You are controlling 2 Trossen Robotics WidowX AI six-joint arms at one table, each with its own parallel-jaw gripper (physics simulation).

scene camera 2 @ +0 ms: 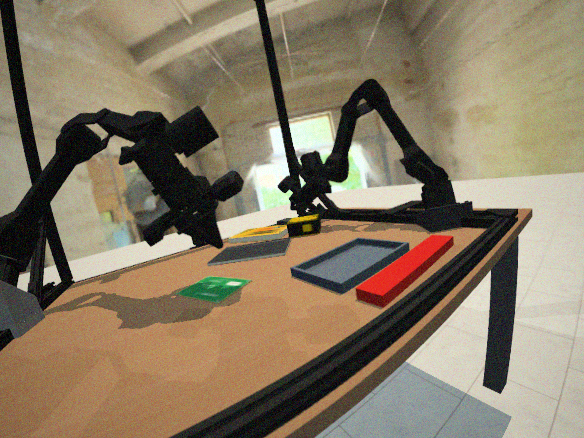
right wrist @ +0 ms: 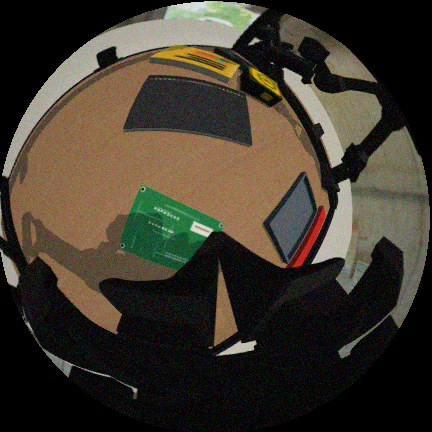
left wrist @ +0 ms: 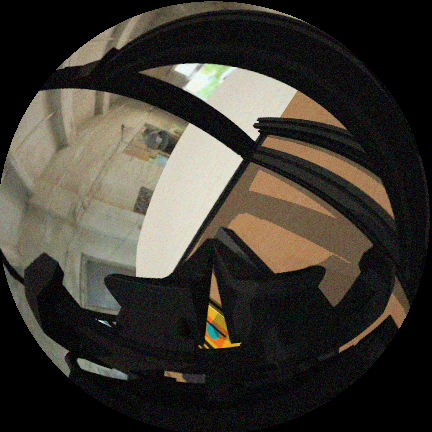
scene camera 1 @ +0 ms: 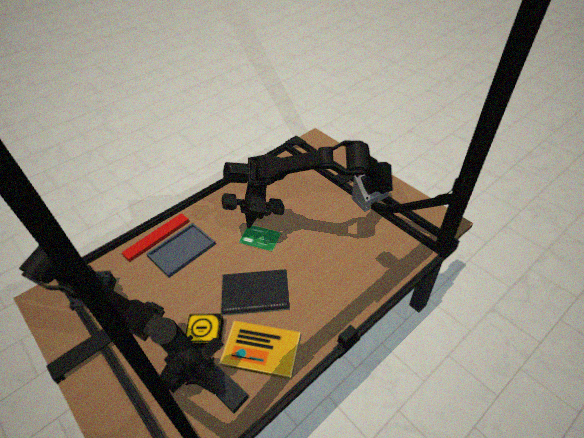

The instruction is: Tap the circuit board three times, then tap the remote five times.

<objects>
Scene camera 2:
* my left gripper: 291, 209
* my right gripper: 221, 247
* red bar: 382, 288, on the table
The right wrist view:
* my left gripper: 240, 46
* my right gripper: 216, 236
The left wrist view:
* my left gripper: 211, 242
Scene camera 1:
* my left gripper: 218, 393
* my right gripper: 248, 227
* red bar: 158, 235
</objects>
